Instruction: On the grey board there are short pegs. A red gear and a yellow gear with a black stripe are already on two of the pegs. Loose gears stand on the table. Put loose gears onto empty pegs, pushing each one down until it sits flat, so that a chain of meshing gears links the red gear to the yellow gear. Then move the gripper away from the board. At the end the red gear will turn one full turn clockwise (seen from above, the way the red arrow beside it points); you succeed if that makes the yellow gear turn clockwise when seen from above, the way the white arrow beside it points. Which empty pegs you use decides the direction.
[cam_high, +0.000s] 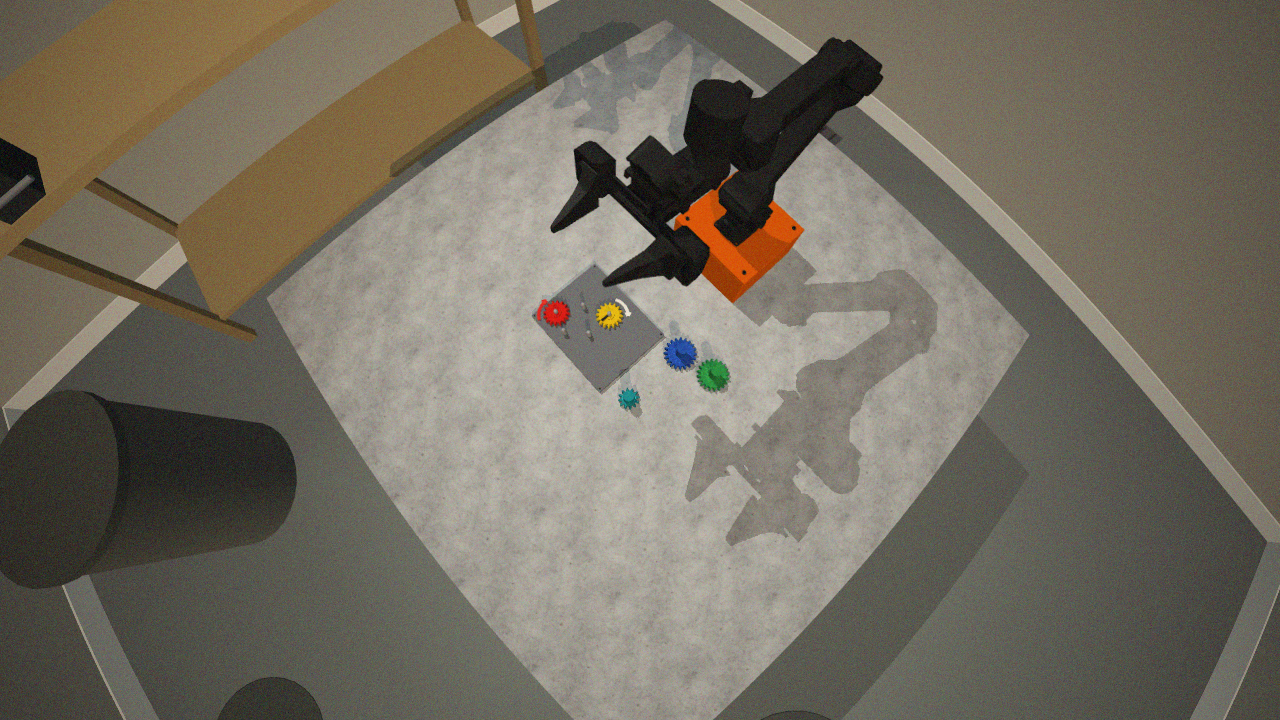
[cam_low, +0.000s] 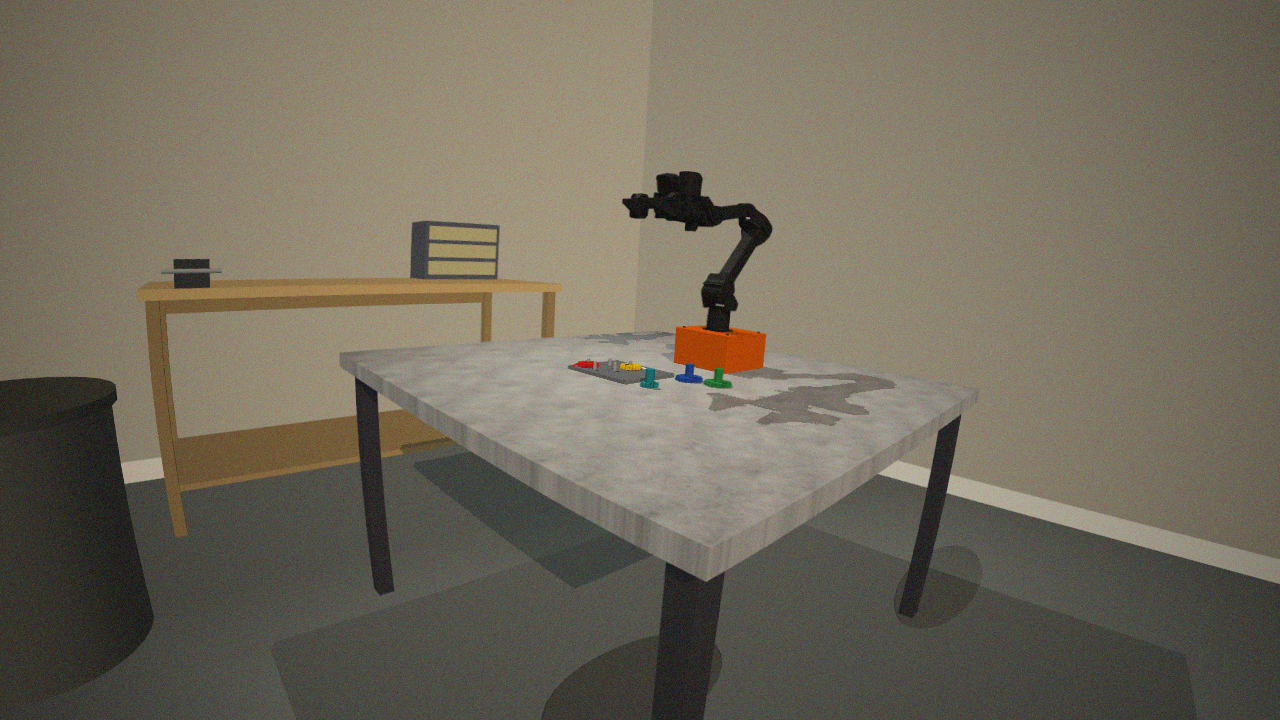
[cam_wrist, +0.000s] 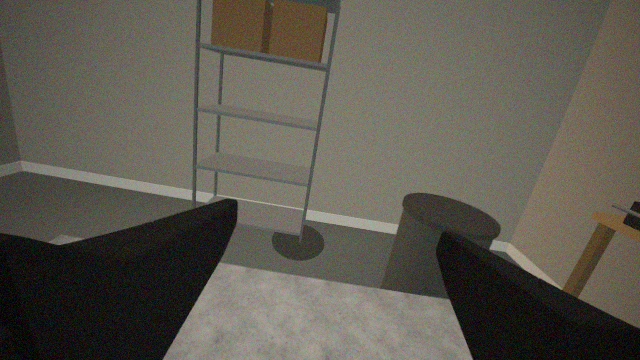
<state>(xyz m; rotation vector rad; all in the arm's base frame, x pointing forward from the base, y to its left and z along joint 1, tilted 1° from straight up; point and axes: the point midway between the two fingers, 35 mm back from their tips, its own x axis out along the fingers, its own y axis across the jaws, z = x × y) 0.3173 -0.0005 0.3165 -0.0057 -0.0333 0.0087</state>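
Now: gripper tip 140 mm past the green gear, 170 mm to the right of it and 400 mm above it. Round my gripper tip: teal gear 10 mm ahead, 100 mm to the left, 400 mm below; red gear 10 mm ahead, 130 mm to the right, 400 mm below; yellow gear 70 mm behind, 50 mm to the right, 400 mm below.
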